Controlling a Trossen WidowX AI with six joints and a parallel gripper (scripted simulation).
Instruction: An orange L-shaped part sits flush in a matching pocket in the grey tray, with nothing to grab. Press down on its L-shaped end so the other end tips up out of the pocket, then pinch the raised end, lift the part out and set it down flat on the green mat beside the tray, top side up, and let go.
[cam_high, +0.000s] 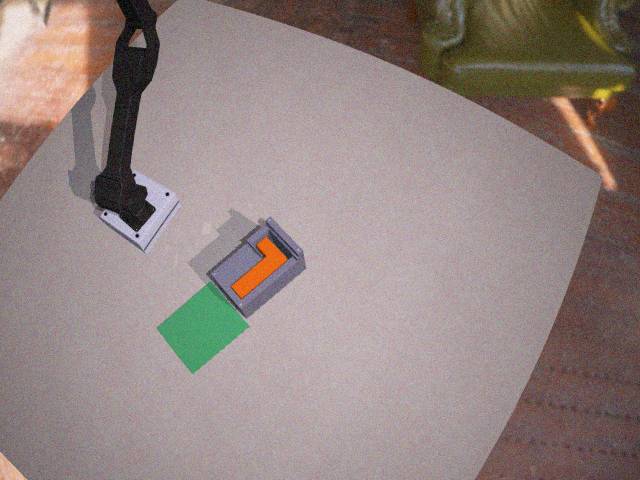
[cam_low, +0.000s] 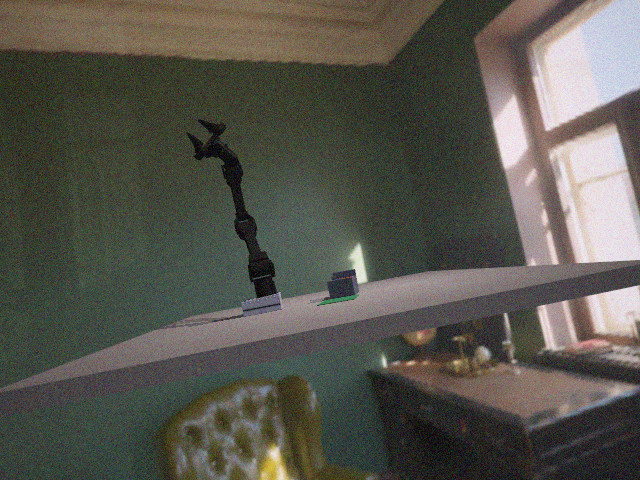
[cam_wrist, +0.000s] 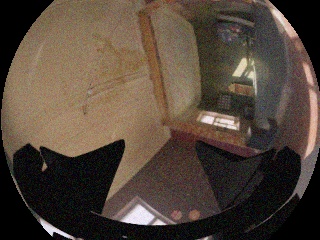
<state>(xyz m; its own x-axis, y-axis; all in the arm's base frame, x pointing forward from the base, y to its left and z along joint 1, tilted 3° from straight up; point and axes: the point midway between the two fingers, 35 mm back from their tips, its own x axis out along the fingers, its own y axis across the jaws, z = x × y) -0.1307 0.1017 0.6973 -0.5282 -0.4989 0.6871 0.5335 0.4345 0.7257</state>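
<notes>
My gripper tip is 72 cm above the orange L-shaped part, 47 cm short of it and 1 cm to the left of it. From my gripper tip the other things lie so: green mat 78 cm below, 44 cm ahead, 18 cm to the right.
</notes>
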